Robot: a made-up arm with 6 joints. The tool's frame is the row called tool.
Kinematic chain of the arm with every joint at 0, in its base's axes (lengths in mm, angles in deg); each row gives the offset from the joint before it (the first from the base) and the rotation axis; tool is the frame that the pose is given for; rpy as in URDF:
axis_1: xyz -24 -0.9 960 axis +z
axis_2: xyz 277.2 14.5 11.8 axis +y
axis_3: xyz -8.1 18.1 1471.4 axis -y
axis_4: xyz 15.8 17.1 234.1 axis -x
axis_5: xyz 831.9 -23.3 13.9 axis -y
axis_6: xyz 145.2 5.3 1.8 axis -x
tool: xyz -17.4 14 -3.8 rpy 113.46 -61.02 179.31
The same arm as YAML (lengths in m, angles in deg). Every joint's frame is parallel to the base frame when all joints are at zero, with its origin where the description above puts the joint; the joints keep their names.
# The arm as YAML. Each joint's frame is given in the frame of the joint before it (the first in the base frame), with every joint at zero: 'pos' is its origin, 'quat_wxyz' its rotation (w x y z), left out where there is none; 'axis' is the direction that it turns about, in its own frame. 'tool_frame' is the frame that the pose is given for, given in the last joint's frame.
length_unit: m
angle_unit: deg
joints:
  - joint: axis_1
    pos: [-0.024, -0.0009, 0.96]
    axis: [0.0, 0.0, 1.0]
  - joint: axis_2
    pos: [0.2772, 0.0145, 0.0118]
    axis: [0.0, 1.0, 0.0]
  - joint: axis_3
    pos: [-0.0081, 0.0181, 1.4714]
    axis: [0.0, -1.0, 0.0]
  - joint: axis_4
    pos: [0.0158, 0.0171, 0.2341]
    axis: [-1.0, 0.0, 0.0]
  - joint: axis_5
    pos: [0.8319, -0.0233, 0.0139]
    axis: [0.0, -1.0, 0.0]
  - joint: axis_6
    pos: [0.1452, 0.0053, 0.0018]
    axis: [-1.0, 0.0, 0.0]
tool_frame:
  pos: [-0.0174, 0.014, -0.0038]
  quat_wxyz: [0.421622, -0.282843, -0.718639, -0.475176]

